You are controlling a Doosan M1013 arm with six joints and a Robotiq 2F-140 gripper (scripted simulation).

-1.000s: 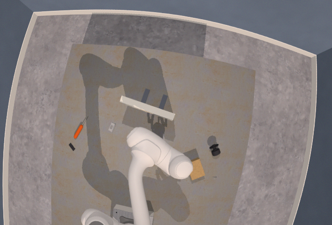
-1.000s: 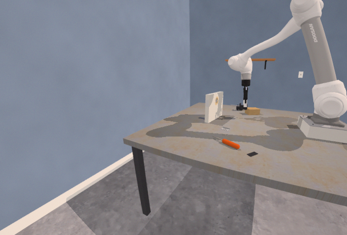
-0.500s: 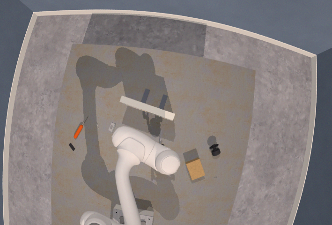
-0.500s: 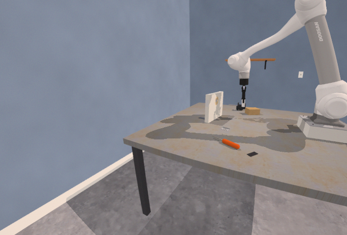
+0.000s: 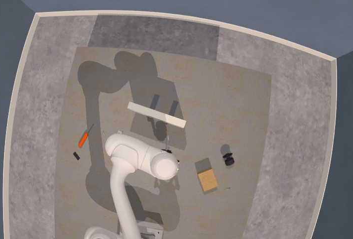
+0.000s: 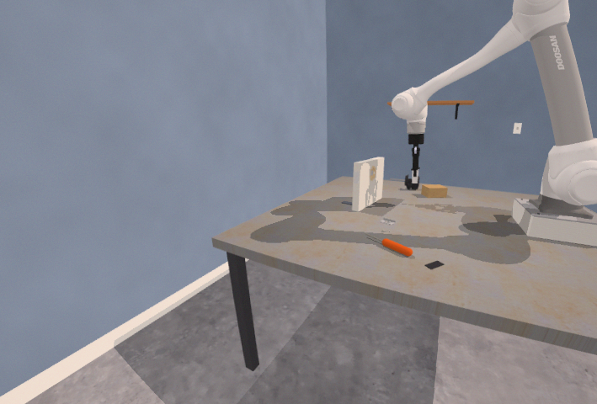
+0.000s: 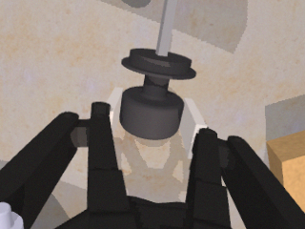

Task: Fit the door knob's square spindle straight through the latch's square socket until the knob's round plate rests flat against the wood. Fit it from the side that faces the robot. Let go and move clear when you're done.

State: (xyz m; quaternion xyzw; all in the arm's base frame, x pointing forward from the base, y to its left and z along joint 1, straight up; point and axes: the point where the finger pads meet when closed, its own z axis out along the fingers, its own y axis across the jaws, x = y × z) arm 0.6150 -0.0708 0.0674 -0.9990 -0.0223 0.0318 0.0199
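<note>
Right now my hand is 22 cm short of the latch socket, 8 cm to the right of it and 1 cm below it. Also, from my hand: tan block (10 cm behind, 27 cm to the right, 13 cm below); orange screwdriver (3 cm ahead, 54 cm to the left, 14 cm below); pale wood door panel (22 cm ahead, 8 cm to the left, 1 cm below).
</note>
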